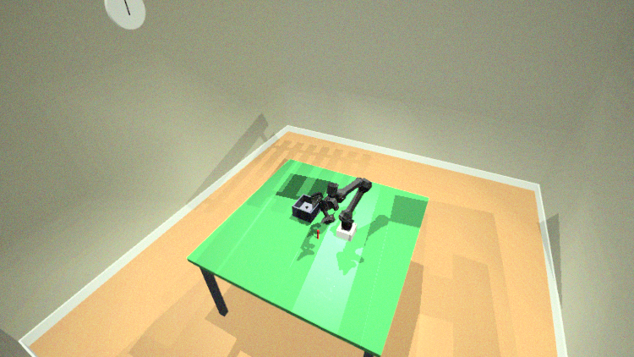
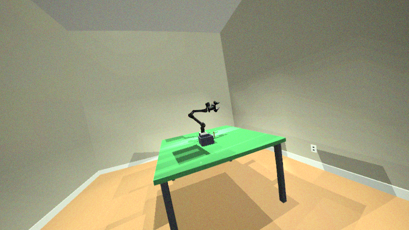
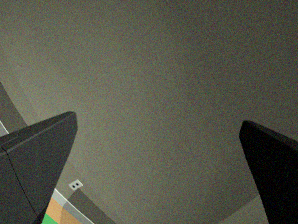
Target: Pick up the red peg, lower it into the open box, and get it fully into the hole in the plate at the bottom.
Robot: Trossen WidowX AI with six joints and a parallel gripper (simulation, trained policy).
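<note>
The red peg is 41 cm below my gripper tip, 22 cm to the right of it and 9 cm ahead of it. Also, from my gripper tip: grey box: 43 cm below, 42 cm to the right, 27 cm ahead; plate: 42 cm to the right, 41 cm below, 27 cm ahead.
</note>
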